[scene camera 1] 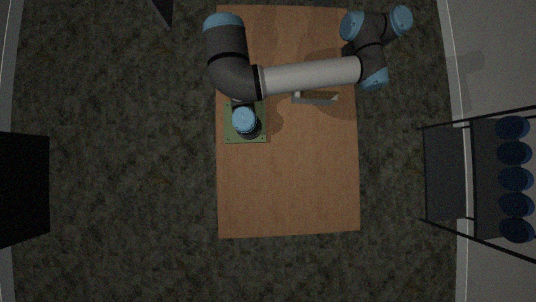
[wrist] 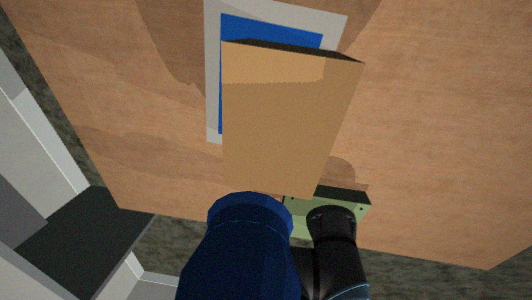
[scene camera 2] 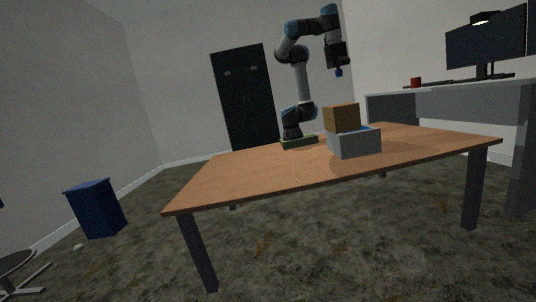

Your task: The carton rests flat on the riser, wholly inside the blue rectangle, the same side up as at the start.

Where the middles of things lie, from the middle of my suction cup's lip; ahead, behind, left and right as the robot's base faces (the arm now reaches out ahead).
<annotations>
Now: suction cup 21 cm above the carton point(scene camera 2: 345, 117) and 4 cm past it. From my suction cup the other things lie so: grey riser point(scene camera 2: 366, 141) 34 cm below, 4 cm to the left, 2 cm behind.
</annotations>
